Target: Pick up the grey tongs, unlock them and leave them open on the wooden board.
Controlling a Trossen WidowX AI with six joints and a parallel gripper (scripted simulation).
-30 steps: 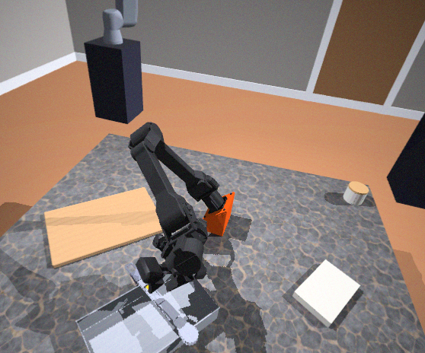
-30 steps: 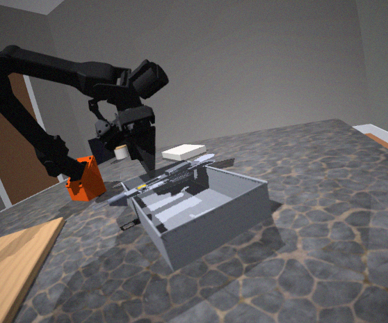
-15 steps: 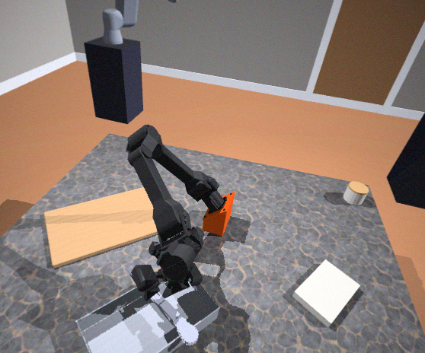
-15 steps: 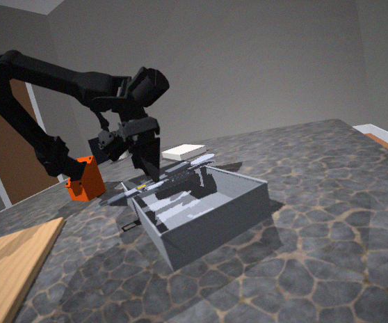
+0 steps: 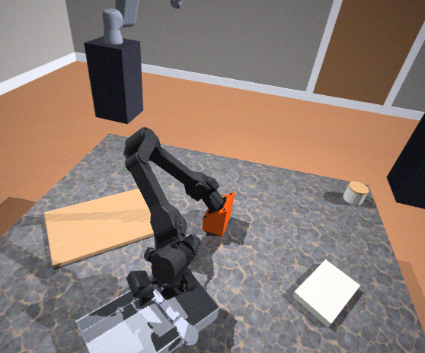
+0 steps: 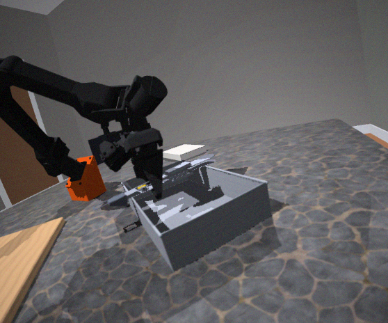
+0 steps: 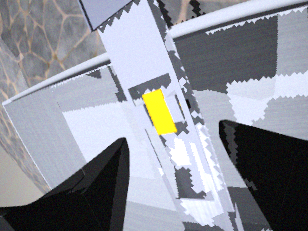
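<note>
My gripper tip is now 3 cm past the yellow lock piece, 1 cm to the left of it and 3 cm below it. Round my gripper tip: white flat block 21 cm behind, 48 cm to the left, 3 cm below; then wooden board 24 cm behind, 27 cm to the right, 3 cm below; then grey roasting tin 3 cm ahead, 2 cm to the left, 1 cm below.
</note>
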